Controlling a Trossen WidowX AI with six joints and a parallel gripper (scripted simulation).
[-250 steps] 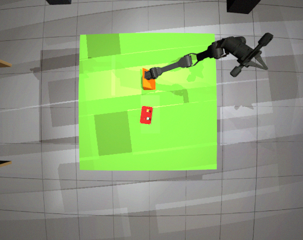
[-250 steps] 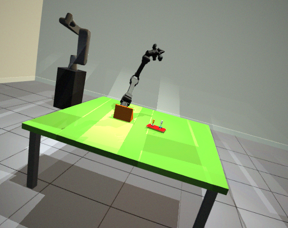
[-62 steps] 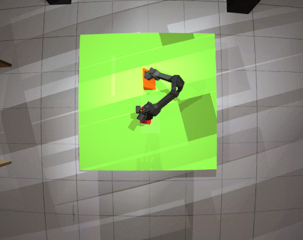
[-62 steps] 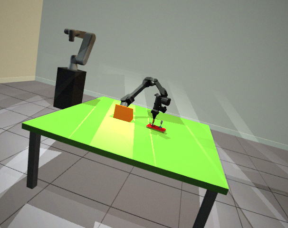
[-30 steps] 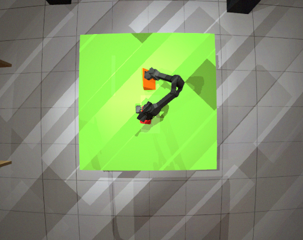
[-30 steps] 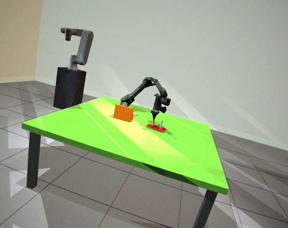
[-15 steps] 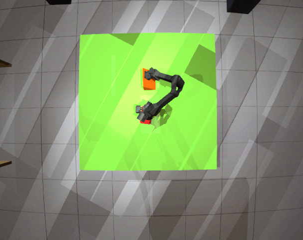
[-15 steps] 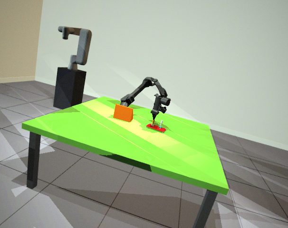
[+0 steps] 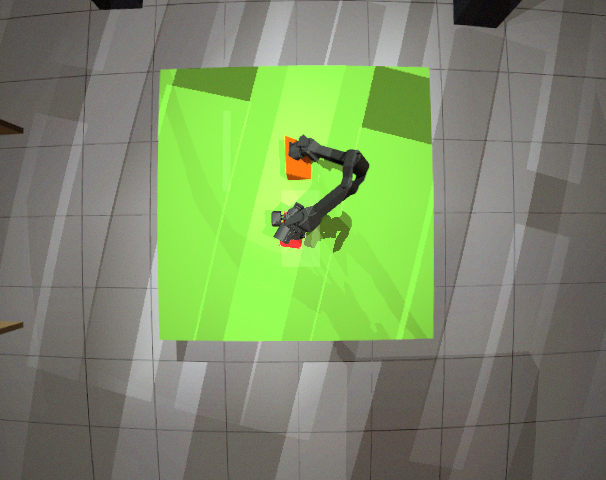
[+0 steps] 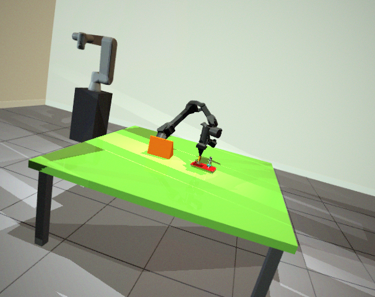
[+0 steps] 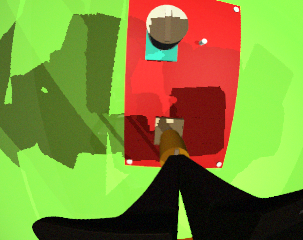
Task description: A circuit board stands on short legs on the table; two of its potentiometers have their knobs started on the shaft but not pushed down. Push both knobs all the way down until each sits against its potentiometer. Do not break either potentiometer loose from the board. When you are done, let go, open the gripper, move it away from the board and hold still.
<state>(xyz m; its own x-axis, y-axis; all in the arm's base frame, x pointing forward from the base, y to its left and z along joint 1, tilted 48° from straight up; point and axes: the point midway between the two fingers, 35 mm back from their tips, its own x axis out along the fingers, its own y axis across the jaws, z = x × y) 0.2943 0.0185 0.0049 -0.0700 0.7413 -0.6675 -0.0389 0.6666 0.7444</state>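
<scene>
Right now the yellow-orange knob is 1 cm below my gripper tip. Round my gripper tip: grey knob (7 cm ahead).
</scene>
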